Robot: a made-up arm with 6 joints. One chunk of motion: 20 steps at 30 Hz.
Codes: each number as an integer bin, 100 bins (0 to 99) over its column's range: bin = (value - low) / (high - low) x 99, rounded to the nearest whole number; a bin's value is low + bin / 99 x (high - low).
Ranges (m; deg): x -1.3..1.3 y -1.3..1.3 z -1.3..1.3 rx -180..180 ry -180..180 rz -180..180
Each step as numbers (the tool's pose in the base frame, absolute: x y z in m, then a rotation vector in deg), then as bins.
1 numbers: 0.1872 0.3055 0.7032 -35.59 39.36 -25.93
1 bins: 57 61 76 40 60 42
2 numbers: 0.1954 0.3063 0.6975 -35.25 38.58 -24.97
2 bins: 57 61 76 40 60 43
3 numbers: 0.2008 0.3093 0.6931 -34.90 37.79 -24.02
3 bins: 57 61 76 40 60 43
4 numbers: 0.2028 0.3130 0.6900 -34.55 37.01 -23.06
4 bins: 57 61 76 40 60 43
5 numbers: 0.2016 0.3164 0.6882 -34.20 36.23 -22.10
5 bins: 57 62 76 40 59 43
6 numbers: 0.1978 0.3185 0.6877 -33.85 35.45 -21.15
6 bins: 57 62 76 40 59 44
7 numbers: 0.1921 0.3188 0.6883 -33.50 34.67 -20.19
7 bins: 57 62 76 40 59 44
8 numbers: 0.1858 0.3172 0.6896 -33.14 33.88 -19.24
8 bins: 57 62 76 40 59 44
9 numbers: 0.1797 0.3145 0.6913 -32.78 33.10 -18.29
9 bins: 56 61 76 40 59 44
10 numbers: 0.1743 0.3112 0.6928 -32.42 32.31 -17.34
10 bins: 56 61 76 41 58 45
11 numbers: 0.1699 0.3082 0.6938 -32.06 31.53 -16.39
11 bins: 56 61 76 41 58 45
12 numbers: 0.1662 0.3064 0.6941 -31.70 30.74 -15.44
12 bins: 56 61 76 41 58 45
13 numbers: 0.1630 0.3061 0.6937 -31.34 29.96 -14.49
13 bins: 56 61 76 41 58 46
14 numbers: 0.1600 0.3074 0.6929 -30.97 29.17 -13.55
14 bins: 56 61 76 41 58 46
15 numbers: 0.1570 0.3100 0.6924 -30.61 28.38 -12.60
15 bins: 55 61 76 41 57 46
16 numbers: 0.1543 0.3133 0.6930 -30.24 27.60 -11.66
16 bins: 55 61 76 41 57 46
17 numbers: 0.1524 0.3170 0.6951 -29.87 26.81 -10.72
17 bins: 55 62 76 41 57 47
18 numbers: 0.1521 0.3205 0.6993 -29.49 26.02 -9.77
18 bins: 55 62 76 41 57 47
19 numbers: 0.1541 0.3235 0.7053 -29.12 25.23 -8.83
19 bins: 55 62 76 41 56 47
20 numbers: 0.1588 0.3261 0.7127 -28.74 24.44 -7.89
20 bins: 56 62 77 42 56 47
